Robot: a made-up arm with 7 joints.
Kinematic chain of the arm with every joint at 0, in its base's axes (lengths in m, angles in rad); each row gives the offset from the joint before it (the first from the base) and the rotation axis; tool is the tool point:
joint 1: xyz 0 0 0.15 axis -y
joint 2: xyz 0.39 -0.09 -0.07 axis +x
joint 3: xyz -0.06 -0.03 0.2 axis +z
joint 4: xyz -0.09 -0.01 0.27 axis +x
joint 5: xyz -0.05 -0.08 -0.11 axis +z
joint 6: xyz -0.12 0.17 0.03 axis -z
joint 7: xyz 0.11 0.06 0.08 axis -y
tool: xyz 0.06 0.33 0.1
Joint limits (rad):
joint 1: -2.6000..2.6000
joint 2: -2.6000..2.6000
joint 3: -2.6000..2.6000
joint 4: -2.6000..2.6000
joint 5: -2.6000..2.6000
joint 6: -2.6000..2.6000
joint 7: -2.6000..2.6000
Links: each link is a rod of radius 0.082 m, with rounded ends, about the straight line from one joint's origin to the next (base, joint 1, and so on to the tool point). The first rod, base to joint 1, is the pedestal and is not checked.
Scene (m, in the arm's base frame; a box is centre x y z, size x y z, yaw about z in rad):
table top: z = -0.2
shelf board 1: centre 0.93 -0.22 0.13 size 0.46 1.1 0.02 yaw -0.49
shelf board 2: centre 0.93 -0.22 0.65 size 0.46 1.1 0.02 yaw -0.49
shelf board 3: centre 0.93 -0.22 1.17 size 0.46 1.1 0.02 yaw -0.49
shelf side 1: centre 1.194 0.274 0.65 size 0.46 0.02 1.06 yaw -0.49
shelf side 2: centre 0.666 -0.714 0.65 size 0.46 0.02 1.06 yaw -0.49
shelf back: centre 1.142 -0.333 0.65 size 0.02 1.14 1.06 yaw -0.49
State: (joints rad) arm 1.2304 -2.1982 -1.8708 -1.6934 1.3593 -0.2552 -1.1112
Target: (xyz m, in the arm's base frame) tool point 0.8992 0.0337 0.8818
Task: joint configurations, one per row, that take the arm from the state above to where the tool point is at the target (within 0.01 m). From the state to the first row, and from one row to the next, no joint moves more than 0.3 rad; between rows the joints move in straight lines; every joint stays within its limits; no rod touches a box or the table.
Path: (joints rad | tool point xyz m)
1: 1.3200 -1.9563 -1.7892 -1.7476 1.2646 -0.0784 -1.1269 | 0.8536 -0.0410 0.3707
2: 1.4095 -1.7144 -1.7076 -1.8019 1.1698 0.0985 -1.1426 | 0.6931 0.0475 0.3686
3: 1.4991 -1.4724 -1.6259 -1.8561 1.0751 0.2753 -1.1583 | 0.5129 0.1115 0.3529
4: 1.6008 -1.6112 -1.8500 -1.7953 1.2130 0.0665 -1.1197 | 0.6364 0.1312 0.5962
5: 1.7025 -1.7500 -2.0741 -1.7344 1.3508 -0.1422 -1.0812 | 0.6381 0.1730 0.8818
6: 1.6273 -1.9595 -2.1146 -1.7302 1.4221 -0.2671 -1.0764 | 0.7716 0.1091 0.8938
7: 1.5520 -2.1691 -2.1550 -1.7260 1.4933 -0.3920 -1.0716 | 0.8992 0.0336 0.8818

